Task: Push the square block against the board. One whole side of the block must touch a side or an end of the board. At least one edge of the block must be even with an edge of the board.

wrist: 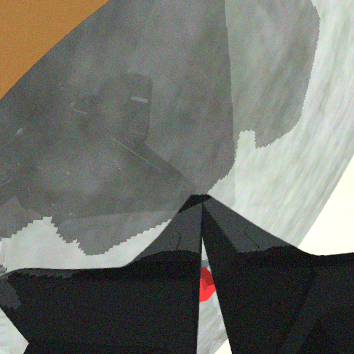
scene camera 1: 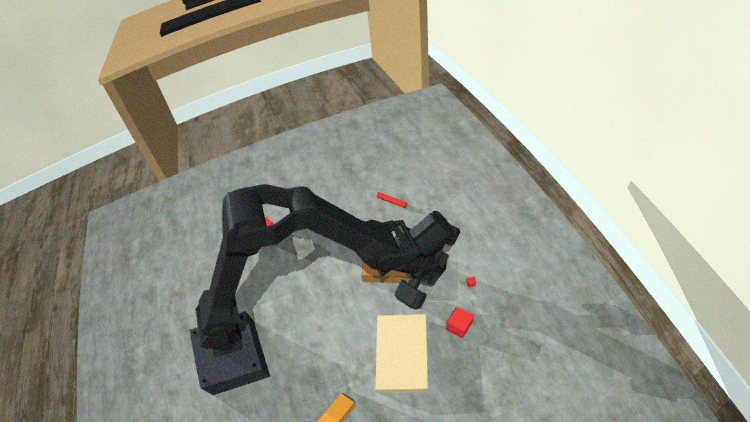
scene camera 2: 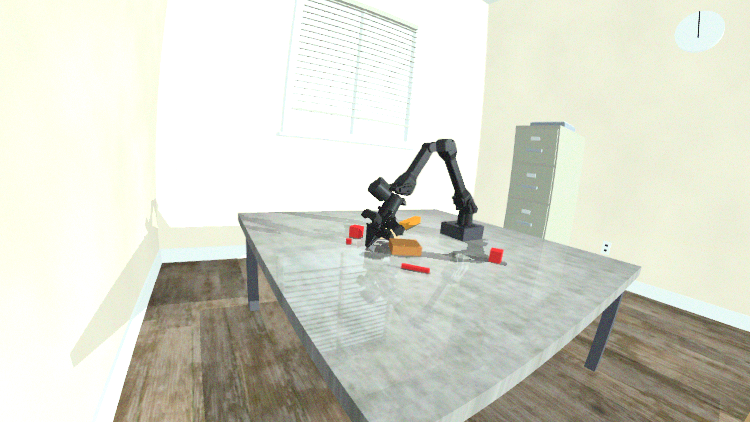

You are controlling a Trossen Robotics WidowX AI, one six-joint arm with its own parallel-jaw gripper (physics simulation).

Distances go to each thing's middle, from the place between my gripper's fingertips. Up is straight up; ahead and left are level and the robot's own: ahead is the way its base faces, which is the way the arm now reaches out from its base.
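The square block (wrist: 35, 35) is 60 mm to the left of my hand and 110 mm behind it, and it sits 10 mm above it. Then there is the pale tan board (scene camera 1: 401, 354), which I find 160 mm to the right of my hand, 160 mm behind it and 10 mm above it.
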